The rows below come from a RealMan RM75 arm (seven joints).
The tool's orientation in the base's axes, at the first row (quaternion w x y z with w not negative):
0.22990, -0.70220, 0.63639, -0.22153
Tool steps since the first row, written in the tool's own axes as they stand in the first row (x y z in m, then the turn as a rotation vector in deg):
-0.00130, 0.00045, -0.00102, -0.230, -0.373, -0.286
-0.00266, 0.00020, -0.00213, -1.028, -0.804, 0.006
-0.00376, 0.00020, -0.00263, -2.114, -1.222, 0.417
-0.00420, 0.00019, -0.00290, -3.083, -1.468, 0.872
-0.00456, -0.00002, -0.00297, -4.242, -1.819, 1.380
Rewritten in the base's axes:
-0.00109, 0.00121, 0.00052, 0.102, 0.249, 0.449
-0.00169, 0.00254, 0.00153, 0.546, 1.092, 0.462
-0.00209, 0.00362, 0.00190, 1.025, 2.225, 0.368
-0.00229, 0.00405, 0.00212, 1.406, 3.229, 0.137
-0.00220, 0.00442, 0.00229, 1.884, 4.433, -0.077

